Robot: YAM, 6 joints.
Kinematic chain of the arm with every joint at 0, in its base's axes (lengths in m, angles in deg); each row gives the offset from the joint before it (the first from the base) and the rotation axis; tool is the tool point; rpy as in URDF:
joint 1: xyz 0 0 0.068 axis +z
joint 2: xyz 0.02 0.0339 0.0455 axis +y
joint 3: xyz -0.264 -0.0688 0 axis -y
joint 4: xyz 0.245 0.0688 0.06 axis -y
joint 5: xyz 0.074 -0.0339 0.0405 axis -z
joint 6: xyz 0.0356 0 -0.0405 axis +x
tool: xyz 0 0 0 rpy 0 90 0
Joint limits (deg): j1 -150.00..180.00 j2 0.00..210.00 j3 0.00..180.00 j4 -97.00..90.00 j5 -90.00..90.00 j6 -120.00..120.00
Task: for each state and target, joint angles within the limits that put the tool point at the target. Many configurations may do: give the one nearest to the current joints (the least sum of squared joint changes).
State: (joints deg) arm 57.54 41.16 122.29 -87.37 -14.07 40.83
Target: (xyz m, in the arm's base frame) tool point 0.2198 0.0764 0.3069
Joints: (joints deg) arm 18.06 82.25 77.87 -85.94 -7.27 40.83
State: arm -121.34 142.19 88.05 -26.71 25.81 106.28
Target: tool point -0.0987 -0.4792 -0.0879
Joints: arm -100.05 163.69 106.36 -14.73 22.43 106.28
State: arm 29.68 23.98 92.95 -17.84 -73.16 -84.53
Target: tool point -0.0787 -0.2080 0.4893
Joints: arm 78.05 10.97 92.10 -19.98 -72.39 -84.53
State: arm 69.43 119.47 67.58 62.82 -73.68 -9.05
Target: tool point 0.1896 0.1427 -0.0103
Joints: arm 28.63 132.75 25.56 54.77 -75.15 -9.05
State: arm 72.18 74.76 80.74 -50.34 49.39 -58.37
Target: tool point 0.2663 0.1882 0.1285
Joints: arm 39.95 111.02 65.17 -46.14 48.70 -58.37
